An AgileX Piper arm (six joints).
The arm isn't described. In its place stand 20 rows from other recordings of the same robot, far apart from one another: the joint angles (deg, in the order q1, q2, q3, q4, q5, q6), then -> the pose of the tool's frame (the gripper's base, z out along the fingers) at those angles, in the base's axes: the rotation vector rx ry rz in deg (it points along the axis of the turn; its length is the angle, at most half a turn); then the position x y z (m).
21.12, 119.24, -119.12, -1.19, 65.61, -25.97 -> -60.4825, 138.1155, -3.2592, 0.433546, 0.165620, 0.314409
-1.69, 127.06, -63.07, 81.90, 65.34, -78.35 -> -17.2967, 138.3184, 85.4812, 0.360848, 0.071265, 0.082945
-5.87, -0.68, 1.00, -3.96, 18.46, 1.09 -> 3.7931, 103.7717, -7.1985, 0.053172, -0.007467, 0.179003
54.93, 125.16, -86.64, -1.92, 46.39, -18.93 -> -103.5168, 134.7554, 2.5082, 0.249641, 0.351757, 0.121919
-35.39, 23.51, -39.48, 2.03, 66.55, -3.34 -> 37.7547, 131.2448, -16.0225, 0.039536, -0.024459, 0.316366
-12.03, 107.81, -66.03, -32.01, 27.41, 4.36 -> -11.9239, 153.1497, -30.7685, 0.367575, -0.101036, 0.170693
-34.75, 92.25, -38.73, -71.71, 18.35, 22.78 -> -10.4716, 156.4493, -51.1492, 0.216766, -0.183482, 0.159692
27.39, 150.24, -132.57, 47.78, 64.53, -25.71 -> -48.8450, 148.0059, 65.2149, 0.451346, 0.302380, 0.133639
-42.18, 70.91, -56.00, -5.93, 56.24, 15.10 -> 72.7216, 139.6258, -15.3007, 0.166512, -0.161425, 0.298154
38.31, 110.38, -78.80, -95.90, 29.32, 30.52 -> -78.0298, 84.9743, -46.7595, 0.374010, 0.238992, 0.250315
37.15, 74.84, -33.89, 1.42, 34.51, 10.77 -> -35.5611, 158.1295, 12.6312, 0.166410, 0.127686, 0.190498
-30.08, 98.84, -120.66, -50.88, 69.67, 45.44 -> 75.7124, 92.0366, -54.2272, 0.267889, -0.231670, 0.495068
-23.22, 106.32, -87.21, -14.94, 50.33, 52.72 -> 85.9488, 125.1031, -8.8200, 0.364883, -0.176190, 0.263548
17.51, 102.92, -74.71, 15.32, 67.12, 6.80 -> 7.1668, -175.3074, -21.0907, 0.318097, 0.123584, 0.222726
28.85, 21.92, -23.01, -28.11, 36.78, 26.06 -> -16.0944, 115.0239, 3.2504, 0.079836, 0.014671, 0.272635
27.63, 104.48, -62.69, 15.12, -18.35, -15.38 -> -23.9222, 106.7255, 13.5739, 0.364673, 0.182455, 0.224614
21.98, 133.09, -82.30, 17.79, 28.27, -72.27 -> -103.3235, 123.7444, 4.0123, 0.401401, 0.176214, 0.052369
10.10, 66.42, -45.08, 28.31, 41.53, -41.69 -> -43.6467, 135.2247, 18.9725, 0.211229, 0.066689, 0.277664
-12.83, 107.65, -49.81, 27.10, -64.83, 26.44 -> 52.4397, 62.4298, 4.2307, 0.355556, -0.119455, 0.207270
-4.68, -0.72, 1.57, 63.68, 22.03, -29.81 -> 16.2402, 96.6850, 36.9611, 0.053195, 0.026342, 0.189127
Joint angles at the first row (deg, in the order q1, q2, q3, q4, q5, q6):
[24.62 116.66 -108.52 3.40 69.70 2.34]
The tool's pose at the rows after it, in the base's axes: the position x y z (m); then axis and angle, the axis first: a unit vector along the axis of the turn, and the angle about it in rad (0 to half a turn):
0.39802, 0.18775, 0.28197, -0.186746, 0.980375, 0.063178, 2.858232
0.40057, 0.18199, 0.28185, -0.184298, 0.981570, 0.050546, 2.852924
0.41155, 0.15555, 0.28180, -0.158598, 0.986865, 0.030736, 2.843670
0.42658, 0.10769, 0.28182, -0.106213, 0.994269, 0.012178, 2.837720
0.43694, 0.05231, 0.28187, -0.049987, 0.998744, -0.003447, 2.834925
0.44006, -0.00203, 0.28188, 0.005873, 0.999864, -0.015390, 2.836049
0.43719, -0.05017, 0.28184, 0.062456, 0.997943, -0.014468, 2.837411
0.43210, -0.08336, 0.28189, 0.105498, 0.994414, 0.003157, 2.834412
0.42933, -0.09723, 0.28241, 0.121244, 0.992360, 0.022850, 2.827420
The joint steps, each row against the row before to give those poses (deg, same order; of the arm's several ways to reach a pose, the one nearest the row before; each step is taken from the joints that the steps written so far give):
[0.00 0.00 -0.54 -0.15 0.21 0.07]
[-0.54 0.00 0.00 -1.42 0.06 0.04]
[-3.38 0.00 0.00 -1.83 0.00 -0.01]
[-6.30 0.00 0.00 -1.20 0.00 0.00]
[-7.22 0.00 0.00 -0.59 -0.06 -0.64]
[-7.06 0.00 0.00 -0.19 0.00 -0.61]
[-6.51 0.00 0.00 1.15 0.00 -0.25]
[-4.93 0.00 0.00 2.90 0.00 -0.56]
[-2.39 0.00 -0.05 2.85 0.00 -1.14]

